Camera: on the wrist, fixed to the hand. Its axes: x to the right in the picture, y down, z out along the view.
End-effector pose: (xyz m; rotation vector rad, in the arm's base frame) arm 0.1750 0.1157 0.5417 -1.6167 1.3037 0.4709
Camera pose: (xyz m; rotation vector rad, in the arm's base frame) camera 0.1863 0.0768 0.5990 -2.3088 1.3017 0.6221
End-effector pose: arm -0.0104 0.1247 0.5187 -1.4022 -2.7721 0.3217
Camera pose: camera -0.0215 0.0973 0.5823 1.1978 2.8137 0.6916
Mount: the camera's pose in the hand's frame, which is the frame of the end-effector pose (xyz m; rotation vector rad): -0.0201 -0.0368 -0.0562 -0.5972 0.2594 -0.1335
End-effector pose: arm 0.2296 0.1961 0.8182 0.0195 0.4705 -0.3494
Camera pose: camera 0.1758 0.1735 0.7793 -0.5544 0.8212 -0.3273
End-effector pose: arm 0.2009 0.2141 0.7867 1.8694 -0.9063 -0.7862
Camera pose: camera 0.2453 0.2679 0.7793 1.4601 -0.3310 -0.7674
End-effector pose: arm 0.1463 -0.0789 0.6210 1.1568 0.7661 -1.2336
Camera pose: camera 0.1140 -0.0170 0.6146 0.7814 1.3188 -0.8723
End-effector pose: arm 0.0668 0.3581 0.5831 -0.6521 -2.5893 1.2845
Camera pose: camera 0.0928 0.3694 0.6472 -0.6611 -2.7222 0.3409
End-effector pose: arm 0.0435 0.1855 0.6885 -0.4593 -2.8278 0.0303
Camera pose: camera 0.0658 0.1430 0.7396 -0.3555 -2.5595 -0.8511
